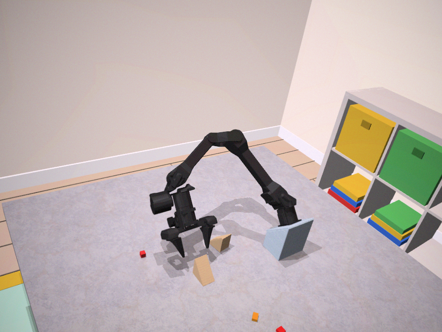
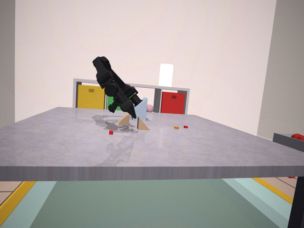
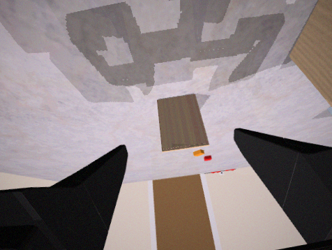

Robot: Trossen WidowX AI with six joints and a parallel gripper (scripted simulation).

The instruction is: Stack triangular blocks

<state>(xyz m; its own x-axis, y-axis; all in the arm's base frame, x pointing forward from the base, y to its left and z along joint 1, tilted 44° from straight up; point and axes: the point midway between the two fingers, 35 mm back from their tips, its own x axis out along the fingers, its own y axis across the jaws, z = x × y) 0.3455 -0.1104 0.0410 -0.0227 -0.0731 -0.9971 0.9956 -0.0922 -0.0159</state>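
Right now the block is 5 cm below my gripper tip and 4 cm to the left of it. From my gripper tip the other things lie so: orange cube (26 cm to the left, 6 cm below, 4 cm behind).
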